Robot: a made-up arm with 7 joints.
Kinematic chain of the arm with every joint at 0, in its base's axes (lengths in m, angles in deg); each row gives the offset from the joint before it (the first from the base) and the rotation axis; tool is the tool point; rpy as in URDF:
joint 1: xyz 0 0 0.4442 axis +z
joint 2: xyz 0 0 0 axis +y
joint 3: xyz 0 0 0.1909 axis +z
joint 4: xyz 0.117 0 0 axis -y
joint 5: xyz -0.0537 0 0.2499 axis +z
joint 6: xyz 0 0 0 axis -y
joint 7: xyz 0.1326 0 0 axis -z
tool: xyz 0 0 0 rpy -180 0 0
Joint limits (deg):
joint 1: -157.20..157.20
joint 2: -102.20..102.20
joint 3: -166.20..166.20
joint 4: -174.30..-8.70
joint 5: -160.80..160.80
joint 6: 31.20..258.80
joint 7: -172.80..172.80
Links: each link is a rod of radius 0.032 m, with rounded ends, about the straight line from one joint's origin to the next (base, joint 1, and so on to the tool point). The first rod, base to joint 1, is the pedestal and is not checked.
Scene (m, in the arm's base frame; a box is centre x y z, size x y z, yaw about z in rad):
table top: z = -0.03
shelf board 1: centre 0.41 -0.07 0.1 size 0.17 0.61 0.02 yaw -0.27
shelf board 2: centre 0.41 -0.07 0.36 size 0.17 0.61 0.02 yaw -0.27
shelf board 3: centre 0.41 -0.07 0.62 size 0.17 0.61 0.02 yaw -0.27
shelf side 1: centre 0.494 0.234 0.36 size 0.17 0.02 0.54 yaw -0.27
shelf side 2: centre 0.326 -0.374 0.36 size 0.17 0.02 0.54 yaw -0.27
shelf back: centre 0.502 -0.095 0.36 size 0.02 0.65 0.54 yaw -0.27
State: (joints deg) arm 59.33 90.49 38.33 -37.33 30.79 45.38 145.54
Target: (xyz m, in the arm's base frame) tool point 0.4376 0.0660 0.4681
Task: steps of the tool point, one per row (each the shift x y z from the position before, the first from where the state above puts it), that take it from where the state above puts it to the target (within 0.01 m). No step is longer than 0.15 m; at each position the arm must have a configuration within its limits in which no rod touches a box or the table.
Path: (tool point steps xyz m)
1: 0.0513 0.0281 0.1067
2: 0.0406 -0.0011 0.1099
3: 0.0166 -0.0236 0.0951
4: -0.0108 -0.0314 0.0625
5: -0.0282 -0.0256 0.0171
6: 0.0886 -0.0422 -0.0454
7: 0.0624 -0.0589 -0.0360
8: 0.0376 -0.0655 -0.0250
9: 0.0167 -0.0653 -0.0139
10: 0.0001 -0.0611 -0.0042
11: -0.0129 -0.0547 0.0033
12: 0.0614 -0.0107 -0.0025
13: 0.0554 -0.0154 -0.0004
14: 0.0481 -0.0195 0.0029

